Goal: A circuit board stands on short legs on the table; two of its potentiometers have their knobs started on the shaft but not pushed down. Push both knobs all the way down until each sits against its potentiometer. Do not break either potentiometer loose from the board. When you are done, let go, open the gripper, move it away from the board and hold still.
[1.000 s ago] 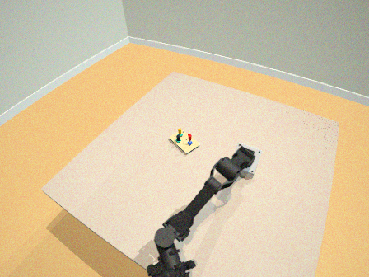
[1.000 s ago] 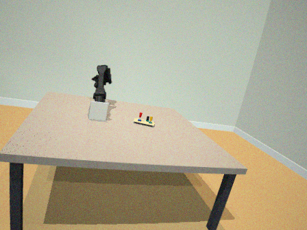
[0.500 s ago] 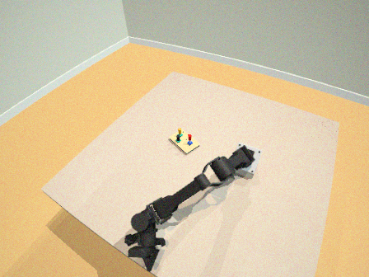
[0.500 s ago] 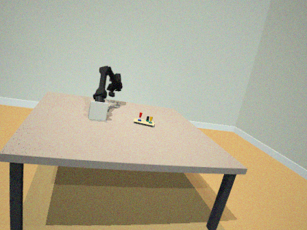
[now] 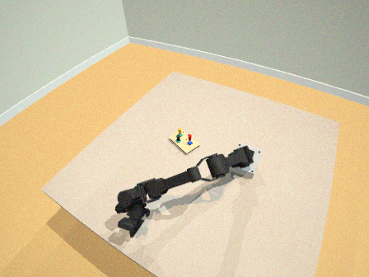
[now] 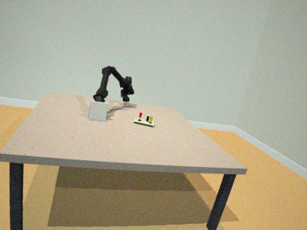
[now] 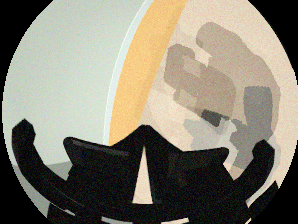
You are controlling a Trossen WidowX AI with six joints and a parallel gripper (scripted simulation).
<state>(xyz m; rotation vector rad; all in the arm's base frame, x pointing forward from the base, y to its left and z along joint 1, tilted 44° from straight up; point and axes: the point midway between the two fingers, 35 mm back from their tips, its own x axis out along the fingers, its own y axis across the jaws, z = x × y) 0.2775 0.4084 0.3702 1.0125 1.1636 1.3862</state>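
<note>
Right now the red knob is 590 mm to the right of my gripper tip, 40 mm ahead of it and 10 mm above it. Also, from my gripper tip: yellow knob 620 mm to the right, 120 mm ahead.
</note>
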